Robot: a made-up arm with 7 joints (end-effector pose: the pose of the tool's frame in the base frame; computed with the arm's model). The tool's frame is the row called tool. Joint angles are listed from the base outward.
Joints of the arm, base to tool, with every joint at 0 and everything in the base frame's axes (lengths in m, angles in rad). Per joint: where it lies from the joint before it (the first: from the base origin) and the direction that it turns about. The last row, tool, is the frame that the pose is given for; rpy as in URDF.
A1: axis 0.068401 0.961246 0.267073 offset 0 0 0
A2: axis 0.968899 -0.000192 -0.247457 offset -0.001 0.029 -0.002
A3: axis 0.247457 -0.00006 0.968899 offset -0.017 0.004 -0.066
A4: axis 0.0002 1 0.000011 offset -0.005 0 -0.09
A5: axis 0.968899 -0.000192 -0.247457 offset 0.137 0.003 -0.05
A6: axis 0.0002 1 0.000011 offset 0.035 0 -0.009
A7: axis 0.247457 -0.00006 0.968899 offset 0.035 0 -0.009
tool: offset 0 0 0 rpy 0 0.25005 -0.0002
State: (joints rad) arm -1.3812 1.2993 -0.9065 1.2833 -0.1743 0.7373 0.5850
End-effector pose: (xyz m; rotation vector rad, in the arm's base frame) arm 0.2365 0.3184 0.0121 1.2861 0.7604 1.5765
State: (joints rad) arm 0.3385 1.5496 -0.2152 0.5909 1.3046 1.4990 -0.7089
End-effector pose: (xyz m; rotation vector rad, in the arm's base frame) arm 0.1076 0.3214 -0.0761 -2.1107 -1.6439 -1.2342
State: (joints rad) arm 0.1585 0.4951 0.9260 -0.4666 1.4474 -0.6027 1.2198
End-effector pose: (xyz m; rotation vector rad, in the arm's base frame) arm 0.1248 0.2123 -0.0415 1.9875 -1.4111 0.7278
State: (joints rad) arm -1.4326 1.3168 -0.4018 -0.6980 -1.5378 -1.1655 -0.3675
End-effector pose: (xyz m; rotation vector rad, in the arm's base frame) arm 0.1219 -0.0008 0.1466 -0.3252 -1.9256 -1.4657
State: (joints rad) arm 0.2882 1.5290 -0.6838 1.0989 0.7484 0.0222 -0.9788
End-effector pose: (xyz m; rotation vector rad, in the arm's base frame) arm 0.0043 0.3877 -0.0942 -1.0501 -2.6307 0.7119
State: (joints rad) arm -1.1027 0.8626 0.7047 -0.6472 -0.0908 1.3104 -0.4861
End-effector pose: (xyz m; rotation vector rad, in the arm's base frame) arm 0.1142 0.1392 0.1547 0.2777 -0.4293 0.1917
